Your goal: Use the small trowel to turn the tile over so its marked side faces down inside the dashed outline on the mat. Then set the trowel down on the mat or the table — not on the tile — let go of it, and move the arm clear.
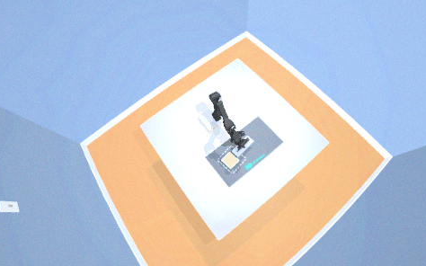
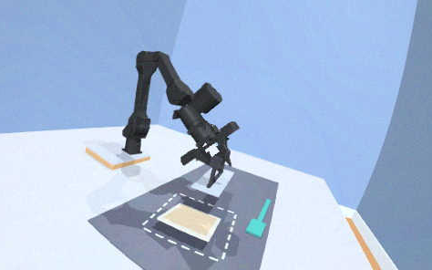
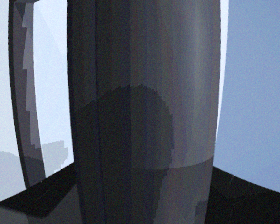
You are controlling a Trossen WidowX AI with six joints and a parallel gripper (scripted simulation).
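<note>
Right now the teal trowel is 140 mm ahead of my gripper tip, 10 mm to the left of it and 110 mm below it. The rest, counted from my gripper tip: tan tile: 140 mm to the right, 90 mm below; then grey mat: 20 mm to the left, 130 mm below.
</note>
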